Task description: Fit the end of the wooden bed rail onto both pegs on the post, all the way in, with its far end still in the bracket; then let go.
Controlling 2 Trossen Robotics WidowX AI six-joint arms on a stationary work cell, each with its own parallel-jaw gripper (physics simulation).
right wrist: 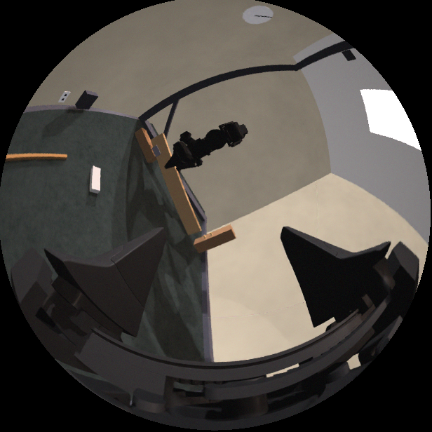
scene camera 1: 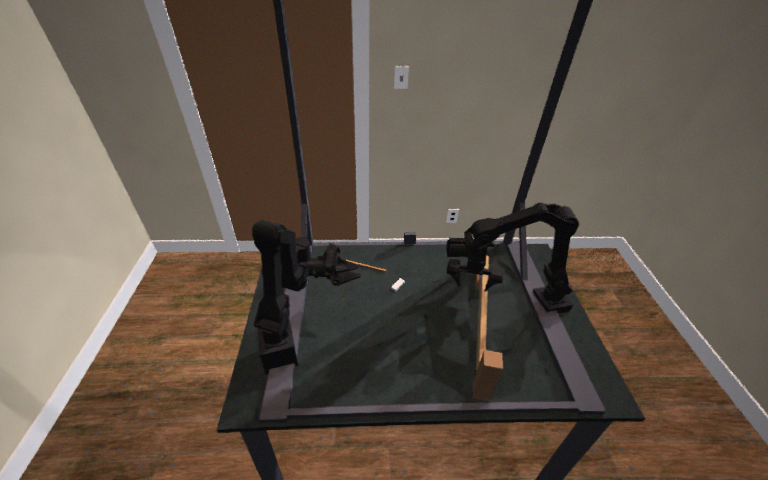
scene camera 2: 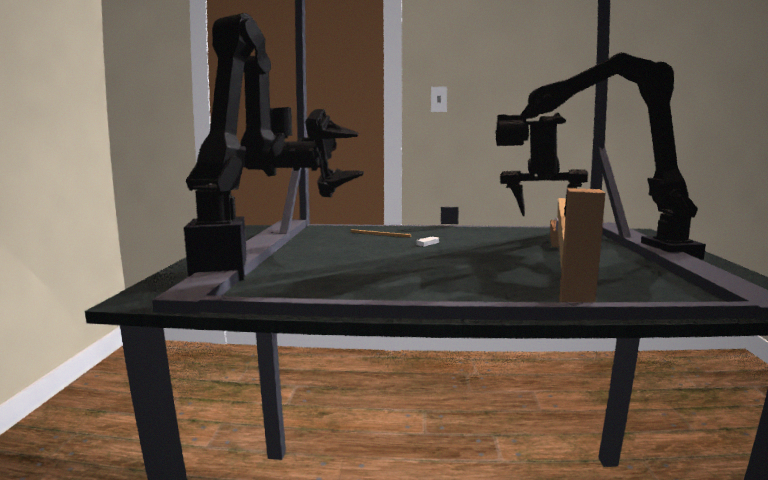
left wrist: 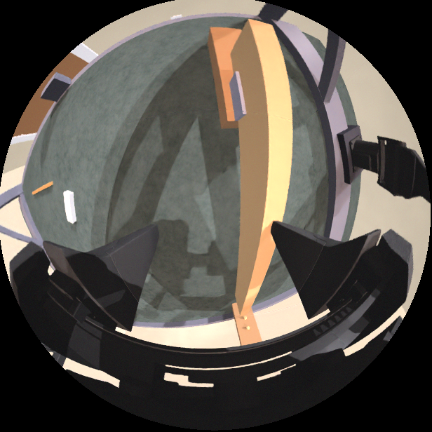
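Where they show: left gripper, fingertip midpoint: (scene camera 1: 472,288) (scene camera 2: 544,215); right gripper, fingertip midpoint: (scene camera 1: 359,271) (scene camera 2: 361,154); left arm's base, origin of the base link: (scene camera 1: 552,296) (scene camera 2: 672,240); right arm's base, origin of the base link: (scene camera 1: 275,337) (scene camera 2: 215,221).
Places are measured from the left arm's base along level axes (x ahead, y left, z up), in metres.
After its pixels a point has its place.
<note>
The wooden rail (scene camera 1: 482,322) @[y 0.081, x 0.325, z 0.040 m] (left wrist: 278,150) (right wrist: 178,195) stands on edge, its far end at the grey bracket (left wrist: 238,95) (right wrist: 156,150) on the far block (left wrist: 220,75) (right wrist: 145,142). Its near end is beside the post (scene camera 1: 488,376) @[y 0.293, x 0.415, z 0.096 m] (scene camera 2: 581,249) @[y 0.294, x 0.413, z 0.060 m] (right wrist: 215,239). Two pegs (left wrist: 245,323) show uncovered on the post in the left wrist view; the exact gap is unclear. My left gripper (scene camera 1: 473,287) @[y -0.058, x 0.304, z 0.052 m] (scene camera 2: 545,213) @[y -0.058, x 0.304, z 0.052 m] (left wrist: 215,228) is open, pointing down above the rail, which passes nearer one finger. My right gripper (scene camera 1: 359,272) @[y -0.096, x 0.705, z 0.185 m] (scene camera 2: 360,153) @[y -0.096, x 0.705, z 0.185 m] (right wrist: 225,233) is open and empty, away from the rail.
A white block (scene camera 1: 398,284) @[y -0.196, x 0.536, z -0.023 m] (scene camera 2: 427,241) @[y -0.183, x 0.541, z -0.025 m] (left wrist: 70,206) (right wrist: 95,179) and a thin orange stick (scene camera 1: 365,265) @[y -0.330, x 0.639, z -0.028 m] (scene camera 2: 380,233) @[y -0.327, x 0.638, z -0.031 m] (left wrist: 42,188) (right wrist: 37,156) lie on the table. A dark box (scene camera 1: 409,237) @[y -0.421, x 0.428, z 0.008 m] (scene camera 2: 449,215) @[y -0.420, x 0.425, z -0.002 m] is at the back edge. Grey frame bars line the table's sides.
</note>
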